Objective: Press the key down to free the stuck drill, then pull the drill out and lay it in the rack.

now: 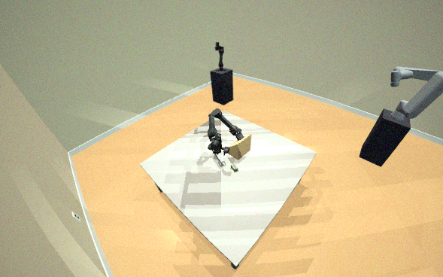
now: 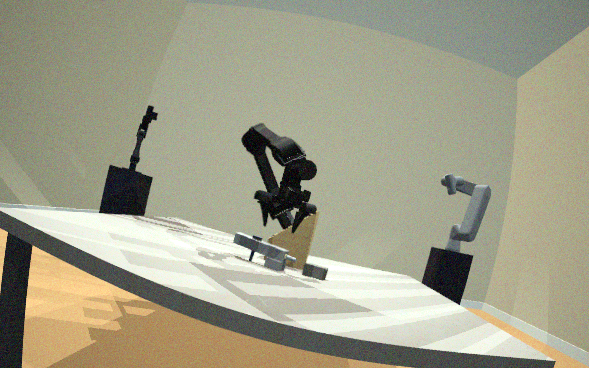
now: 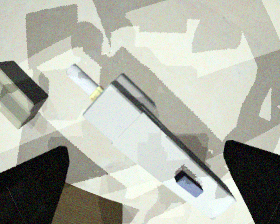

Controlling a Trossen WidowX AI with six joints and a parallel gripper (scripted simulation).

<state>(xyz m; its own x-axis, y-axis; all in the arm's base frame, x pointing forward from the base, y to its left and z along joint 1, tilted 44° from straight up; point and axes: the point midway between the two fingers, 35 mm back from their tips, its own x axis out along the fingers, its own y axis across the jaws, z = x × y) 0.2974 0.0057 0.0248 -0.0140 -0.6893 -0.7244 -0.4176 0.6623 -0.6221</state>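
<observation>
Now: the drill 7 cm below my gripper tip, 1 cm to the left of it and 1 cm behind it. Round my gripper tip: dark block 14 cm to the left, 10 cm below, 4 cm behind; dark key 7 cm below, 6 cm to the right, 4 cm behind; grey fixture block 8 cm below, 4 cm to the right, 3 cm behind.
</observation>
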